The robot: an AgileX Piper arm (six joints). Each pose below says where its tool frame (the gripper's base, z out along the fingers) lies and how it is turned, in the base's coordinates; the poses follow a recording.
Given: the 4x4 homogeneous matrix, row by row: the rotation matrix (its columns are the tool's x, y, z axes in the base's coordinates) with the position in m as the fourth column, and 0 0 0 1 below. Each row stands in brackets.
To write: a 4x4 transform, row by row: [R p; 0 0 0 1], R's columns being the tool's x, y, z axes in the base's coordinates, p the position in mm. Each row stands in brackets. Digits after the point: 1 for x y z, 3 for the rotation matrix.
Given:
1: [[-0.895, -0.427, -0.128, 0.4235], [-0.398, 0.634, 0.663, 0.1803], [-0.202, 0.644, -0.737, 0.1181], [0, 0, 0, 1]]
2: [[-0.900, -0.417, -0.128, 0.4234], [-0.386, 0.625, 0.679, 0.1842], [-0.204, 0.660, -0.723, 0.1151], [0, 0, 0, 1]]
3: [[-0.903, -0.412, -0.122, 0.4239], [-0.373, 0.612, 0.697, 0.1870], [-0.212, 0.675, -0.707, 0.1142], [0, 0, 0, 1]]
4: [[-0.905, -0.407, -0.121, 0.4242], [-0.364, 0.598, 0.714, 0.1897], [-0.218, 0.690, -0.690, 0.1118], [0, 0, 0, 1]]
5: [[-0.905, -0.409, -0.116, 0.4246], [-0.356, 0.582, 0.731, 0.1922], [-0.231, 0.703, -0.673, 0.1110], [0, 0, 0, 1]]
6: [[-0.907, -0.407, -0.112, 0.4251], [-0.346, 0.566, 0.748, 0.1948], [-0.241, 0.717, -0.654, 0.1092], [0, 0, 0, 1]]
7: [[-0.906, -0.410, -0.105, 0.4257], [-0.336, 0.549, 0.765, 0.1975], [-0.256, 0.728, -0.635, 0.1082], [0, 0, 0, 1]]
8: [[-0.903, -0.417, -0.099, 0.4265], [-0.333, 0.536, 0.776, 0.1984], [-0.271, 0.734, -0.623, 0.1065], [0, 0, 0, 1]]
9: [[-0.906, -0.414, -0.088, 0.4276], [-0.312, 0.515, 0.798, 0.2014], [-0.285, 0.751, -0.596, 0.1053], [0, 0, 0, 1]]
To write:
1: [[-0.895, -0.427, -0.128, 423.5], [-0.398, 0.634, 0.663, 180.3], [-0.202, 0.644, -0.737, 118.1], [0, 0, 0, 1]]
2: [[-0.900, -0.417, -0.128, 423.4], [-0.386, 0.625, 0.679, 184.2], [-0.204, 0.660, -0.723, 115.1], [0, 0, 0, 1]]
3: [[-0.903, -0.412, -0.122, 423.9], [-0.373, 0.612, 0.697, 187.0], [-0.212, 0.675, -0.707, 114.2], [0, 0, 0, 1]]
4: [[-0.905, -0.407, -0.121, 424.2], [-0.364, 0.598, 0.714, 189.7], [-0.218, 0.690, -0.690, 111.8], [0, 0, 0, 1]]
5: [[-0.905, -0.409, -0.116, 424.6], [-0.356, 0.582, 0.731, 192.2], [-0.231, 0.703, -0.673, 111.0], [0, 0, 0, 1]]
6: [[-0.907, -0.407, -0.112, 425.1], [-0.346, 0.566, 0.748, 194.8], [-0.241, 0.717, -0.654, 109.2], [0, 0, 0, 1]]
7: [[-0.906, -0.410, -0.105, 425.7], [-0.336, 0.549, 0.765, 197.5], [-0.256, 0.728, -0.635, 108.2], [0, 0, 0, 1]]
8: [[-0.903, -0.417, -0.099, 426.5], [-0.333, 0.536, 0.776, 198.4], [-0.271, 0.734, -0.623, 106.5], [0, 0, 0, 1]]
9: [[-0.906, -0.414, -0.088, 427.6], [-0.312, 0.515, 0.798, 201.4], [-0.285, 0.751, -0.596, 105.3], [0, 0, 0, 1]]
